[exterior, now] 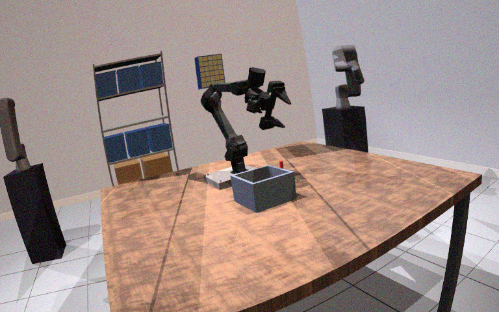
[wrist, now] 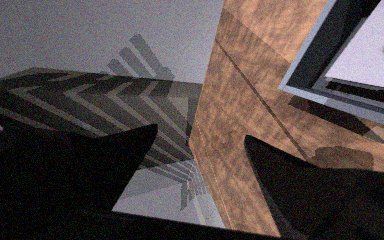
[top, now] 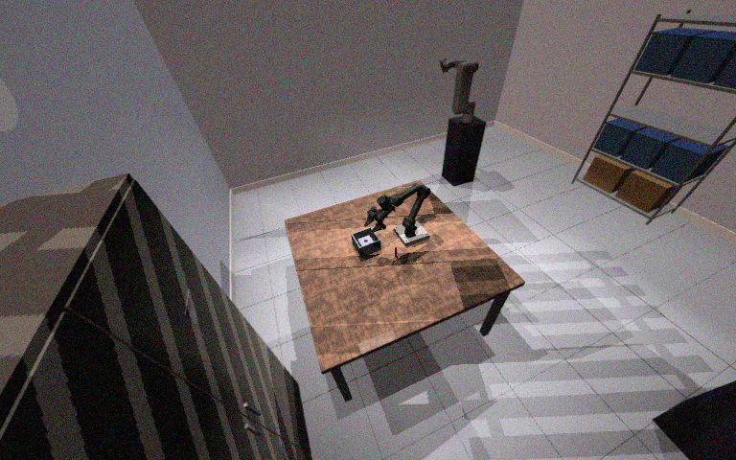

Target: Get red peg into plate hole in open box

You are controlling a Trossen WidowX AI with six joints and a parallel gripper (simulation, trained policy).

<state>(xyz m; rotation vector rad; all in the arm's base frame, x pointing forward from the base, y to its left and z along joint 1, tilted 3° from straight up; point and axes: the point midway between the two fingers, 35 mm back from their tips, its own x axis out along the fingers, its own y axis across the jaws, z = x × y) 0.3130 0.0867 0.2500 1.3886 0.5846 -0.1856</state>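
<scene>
Now: gripper tip 17 cm past the red peg, 4 cm to the right of it and 24 cm above it. Round my gripper tip: blue-grey box 1 cm behind, 12 cm to the right, 25 cm below; then white plate 1 cm behind, 12 cm to the right, 23 cm below.
</scene>
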